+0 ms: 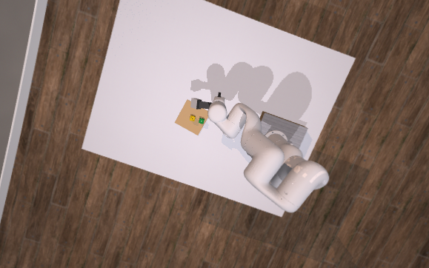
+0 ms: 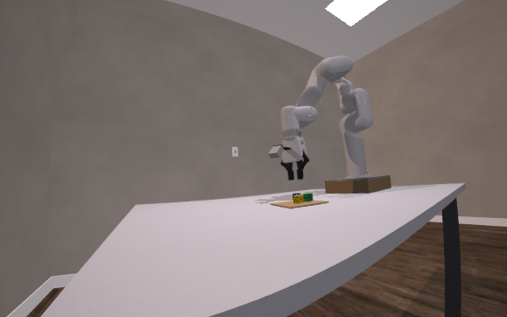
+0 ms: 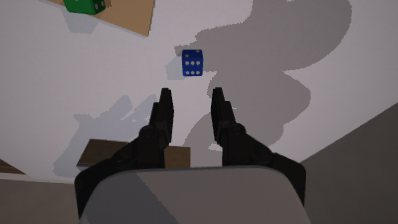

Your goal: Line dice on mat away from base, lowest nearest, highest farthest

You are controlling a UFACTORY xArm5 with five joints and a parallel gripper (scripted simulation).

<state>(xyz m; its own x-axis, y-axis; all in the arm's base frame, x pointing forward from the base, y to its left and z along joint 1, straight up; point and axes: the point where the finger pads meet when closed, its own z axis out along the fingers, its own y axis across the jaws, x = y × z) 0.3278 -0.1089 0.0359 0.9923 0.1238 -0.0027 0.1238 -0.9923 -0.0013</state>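
Right now my hand is 9 cm above the blue die. The rest, counted from my hand: tan mat (11 cm ahead, 10 cm to the left, 10 cm below); then yellow die (11 cm ahead, 10 cm to the left, 8 cm below); then green die (11 cm to the left, 8 cm below, 6 cm ahead).
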